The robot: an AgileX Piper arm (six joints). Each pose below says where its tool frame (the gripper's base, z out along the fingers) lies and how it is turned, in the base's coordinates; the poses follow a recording.
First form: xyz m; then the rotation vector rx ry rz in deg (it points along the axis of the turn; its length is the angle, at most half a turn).
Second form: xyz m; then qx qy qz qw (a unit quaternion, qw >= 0). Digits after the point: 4 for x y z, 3 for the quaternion.
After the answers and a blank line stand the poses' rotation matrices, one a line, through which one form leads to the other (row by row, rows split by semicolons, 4 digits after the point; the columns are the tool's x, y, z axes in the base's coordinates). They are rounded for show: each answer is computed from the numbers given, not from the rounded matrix.
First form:
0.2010, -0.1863, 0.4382, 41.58, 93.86, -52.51
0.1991, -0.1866, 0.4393, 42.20, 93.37, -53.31
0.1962, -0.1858, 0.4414, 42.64, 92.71, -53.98
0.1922, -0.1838, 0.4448, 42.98, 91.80, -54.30
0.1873, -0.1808, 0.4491, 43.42, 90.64, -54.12
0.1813, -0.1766, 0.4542, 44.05, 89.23, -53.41
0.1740, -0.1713, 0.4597, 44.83, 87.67, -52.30
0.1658, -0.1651, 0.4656, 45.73, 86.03, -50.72
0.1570, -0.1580, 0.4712, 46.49, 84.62, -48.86
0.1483, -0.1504, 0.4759, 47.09, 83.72, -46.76
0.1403, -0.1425, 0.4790, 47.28, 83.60, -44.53
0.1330, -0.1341, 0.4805, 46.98, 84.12, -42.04
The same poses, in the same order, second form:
0.2010, -0.1863, 0.4382, 0.305, 0.688, -0.385, 0.535
0.1991, -0.1866, 0.4393, 0.309, 0.684, -0.390, 0.534
0.1962, -0.1858, 0.4414, 0.312, 0.679, -0.395, 0.534
0.1922, -0.1838, 0.4448, 0.315, 0.673, -0.398, 0.537
0.1873, -0.1808, 0.4491, 0.319, 0.667, -0.398, 0.544
0.1813, -0.1766, 0.4542, 0.325, 0.659, -0.394, 0.552
0.1740, -0.1713, 0.4597, 0.332, 0.650, -0.388, 0.563
0.1658, -0.1651, 0.4656, 0.341, 0.641, -0.378, 0.575
0.1570, -0.1580, 0.4712, 0.348, 0.633, -0.366, 0.586
0.1483, -0.1504, 0.4759, 0.354, 0.629, -0.351, 0.596
0.1403, -0.1425, 0.4790, 0.356, 0.630, -0.336, 0.603
0.1330, -0.1341, 0.4805, 0.355, 0.635, -0.318, 0.608

-0.2419 0.8307 0.5015; 0.0073 0.5184 -0.8551; -0.9703 -0.2032 -0.1315
-0.2396 0.8391 0.4884; 0.0059 0.5043 -0.8635; -0.9709 -0.2040 -0.1258
-0.2346 0.8463 0.4783; 0.0018 0.4924 -0.8704; -0.9721 -0.2033 -0.1170
-0.2238 0.8524 0.4725; -0.0035 0.4841 -0.8750; -0.9746 -0.1975 -0.1053
-0.2052 0.8582 0.4704; -0.0070 0.4794 -0.8776; -0.9787 -0.1834 -0.0924
-0.1783 0.8638 0.4713; -0.0073 0.4778 -0.8785; -0.9839 -0.1601 -0.0789
-0.1455 0.8685 0.4739; -0.0044 0.4784 -0.8781; -0.9893 -0.1299 -0.0658
-0.1072 0.8711 0.4792; 0.0024 0.4822 -0.8760; -0.9942 -0.0928 -0.0538
-0.0702 0.8699 0.4882; 0.0120 0.4901 -0.8716; -0.9975 -0.0553 -0.0449
-0.0390 0.8644 0.5013; 0.0265 0.5024 -0.8642; -0.9989 -0.0204 -0.0425
-0.0194 0.8537 0.5204; 0.0445 0.5207 -0.8526; -0.9988 0.0066 -0.0481
-0.0090 0.8370 0.5472; 0.0648 0.5465 -0.8349; -0.9979 0.0279 -0.0592

